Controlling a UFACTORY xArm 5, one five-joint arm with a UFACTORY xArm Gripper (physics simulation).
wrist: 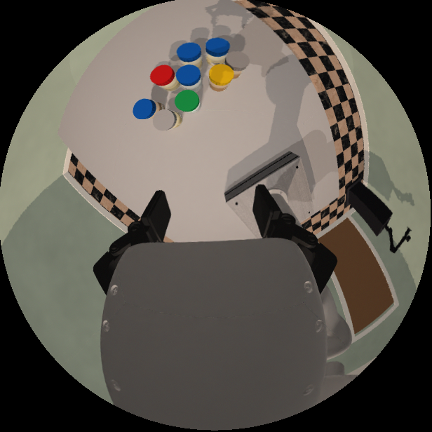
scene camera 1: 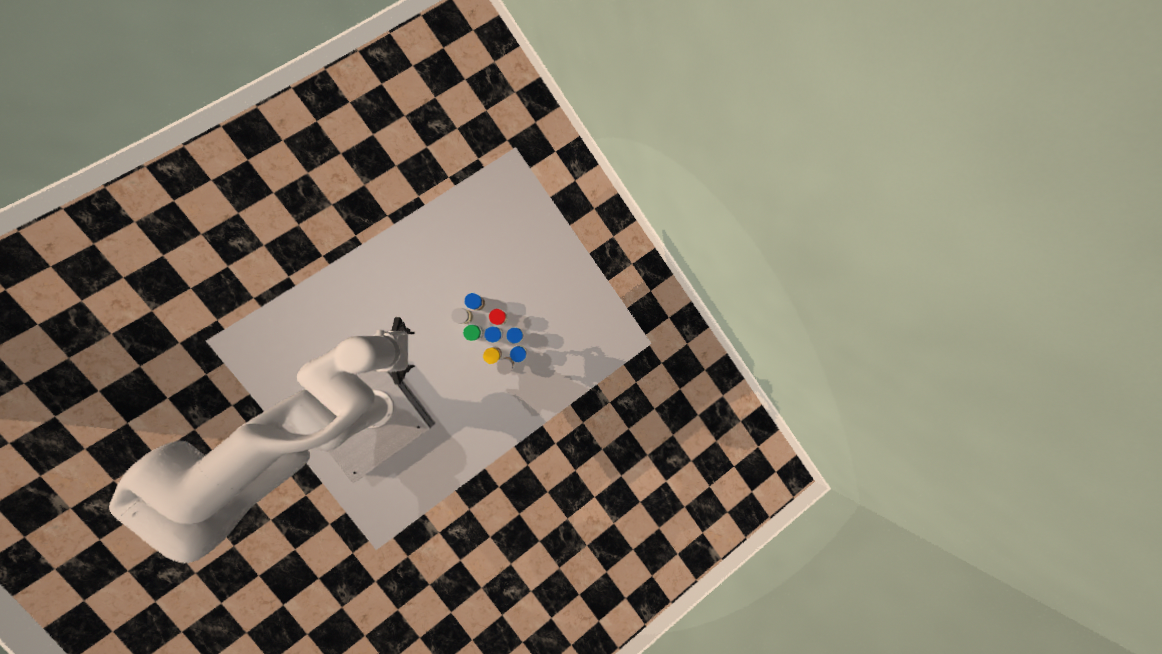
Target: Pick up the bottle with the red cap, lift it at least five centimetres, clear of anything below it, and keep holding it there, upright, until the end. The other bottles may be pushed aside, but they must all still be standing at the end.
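Places are measured from the arm's base along level axes (x back, y right, z up), in metres.
Pixels of known places: gripper, fingertip midpoint: (scene camera 1: 409, 349); arm's base, link origin: (scene camera 1: 374, 408).
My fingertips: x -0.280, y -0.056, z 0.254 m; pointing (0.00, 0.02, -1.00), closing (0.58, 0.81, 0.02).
Ahead of a thing's pixels: the offset from my fingertips to its top centre.
The bottle with the red cap {dx -0.231, dy +0.046, dz -0.217 m} (scene camera 1: 496, 316) (wrist: 162, 75) stands upright in a group of bottles. A blue-capped bottle {dx -0.183, dy +0.086, dz -0.217 m} (scene camera 1: 492, 333) (wrist: 188, 75) is close beside it. Another blue-capped bottle {dx -0.197, dy -0.045, dz -0.217 m} (scene camera 1: 473, 300) (wrist: 144, 109), a grey-capped one {dx -0.132, dy -0.030, dz -0.217 m} (scene camera 1: 461, 316) (wrist: 165, 120) and a green-capped one {dx -0.130, dy +0.040, dz -0.217 m} (scene camera 1: 471, 332) (wrist: 187, 100) stand on the side nearer the arm. My gripper (scene camera 1: 400, 349) (wrist: 210, 199) is wide open and empty, above the table and apart from the bottles, to their left in the scene view. The bottle bodies are largely hidden under their caps in the scene view.
Two more blue-capped bottles {dx -0.241, dy +0.133, dz -0.217 m} (scene camera 1: 514, 334) (wrist: 189, 51) {dx -0.212, dy +0.193, dz -0.217 m} (scene camera 1: 517, 354) (wrist: 217, 46), a yellow-capped one {dx -0.136, dy +0.143, dz -0.217 m} (scene camera 1: 491, 355) (wrist: 221, 74) and a second grey-capped one {dx -0.150, dy +0.201, dz -0.217 m} (scene camera 1: 504, 366) (wrist: 237, 60) stand in the group. A metal plate (wrist: 297, 187) with a dark edge strip (scene camera 1: 416, 402) (wrist: 262, 176) is near the gripper.
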